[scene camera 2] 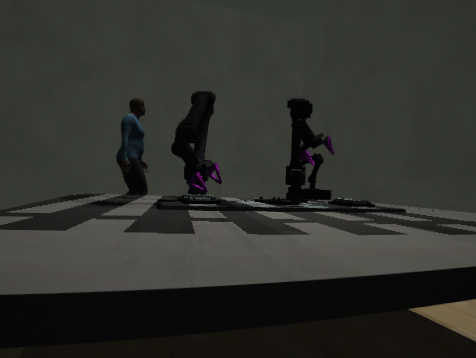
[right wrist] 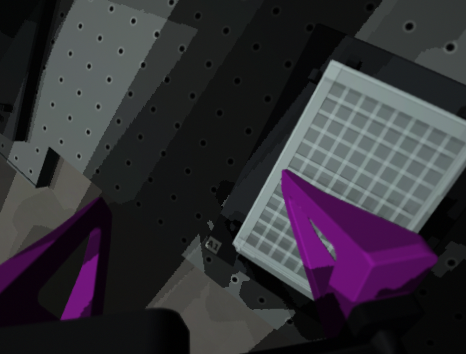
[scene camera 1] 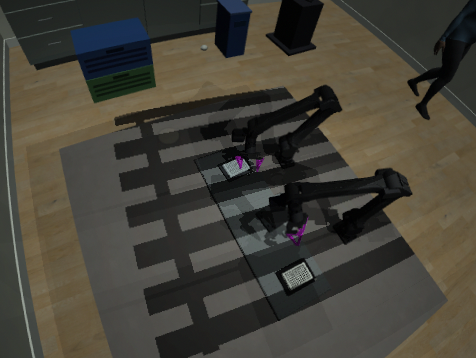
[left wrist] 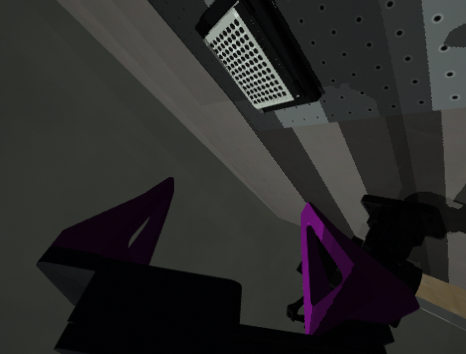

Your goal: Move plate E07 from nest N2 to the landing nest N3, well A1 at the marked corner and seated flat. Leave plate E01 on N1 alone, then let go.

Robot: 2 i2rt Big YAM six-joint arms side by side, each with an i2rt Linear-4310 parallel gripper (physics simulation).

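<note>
A white plate with square wells (scene camera 1: 231,169) (scene camera 2: 199,198) (right wrist: 372,135) sits in a black nest at the upper end of the board in scene camera 1. A white plate with round wells (scene camera 1: 298,276) (left wrist: 250,62) sits in another black nest at the lower end. I cannot read which is E07 or E01. A dark, plate-free nest (scene camera 1: 269,219) (scene camera 2: 277,201) lies between them, partly shadowed. My right gripper (scene camera 1: 249,169) (scene camera 2: 211,187) (right wrist: 194,191) is open and empty, one finger over the square-well plate. My left gripper (scene camera 1: 298,239) (scene camera 2: 323,159) (left wrist: 239,196) is open and empty, raised above the board between the middle nest and round-well plate.
The perforated board (scene camera 1: 255,255) (right wrist: 120,95) lies on a grey table (scene camera 1: 95,240) crossed by dark shadow stripes. An A1 mark (right wrist: 213,245) is on the board side of the square-well plate's nest corner. A person (scene camera 1: 450,62) (scene camera 2: 132,140) stands beyond the table.
</note>
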